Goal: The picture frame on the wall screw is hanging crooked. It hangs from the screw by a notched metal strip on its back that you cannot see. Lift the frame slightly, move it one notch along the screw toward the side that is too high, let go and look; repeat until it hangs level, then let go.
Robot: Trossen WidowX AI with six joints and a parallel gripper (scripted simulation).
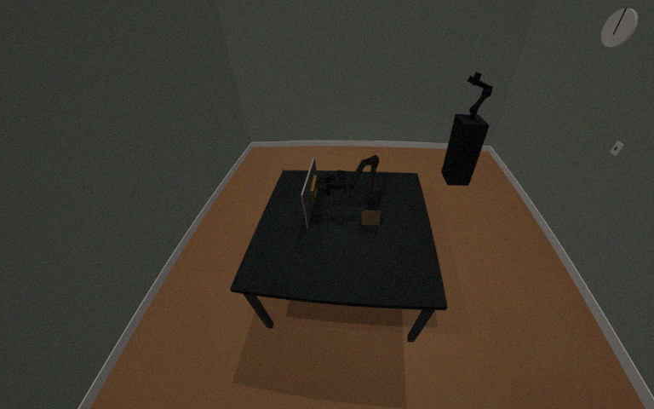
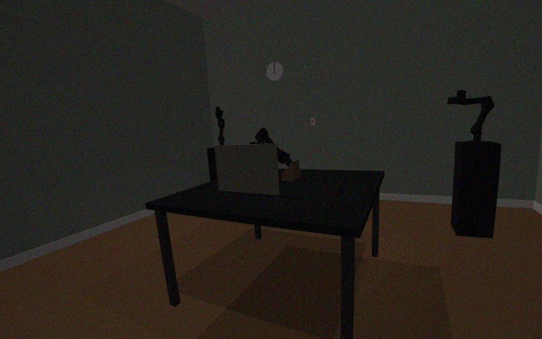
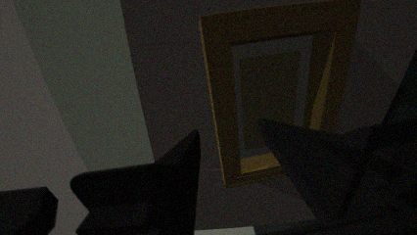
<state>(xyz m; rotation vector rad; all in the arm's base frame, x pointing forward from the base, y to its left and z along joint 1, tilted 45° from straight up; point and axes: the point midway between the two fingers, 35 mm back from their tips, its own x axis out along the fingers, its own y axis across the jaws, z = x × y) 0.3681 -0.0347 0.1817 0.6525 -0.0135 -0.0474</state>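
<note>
Right now my gripper tip is 50 mm above the picture frame, 30 mm short of it and 10 mm to the left of it. The rest, counted from my gripper tip: wall panel 70 mm below, 40 mm ahead.
</note>
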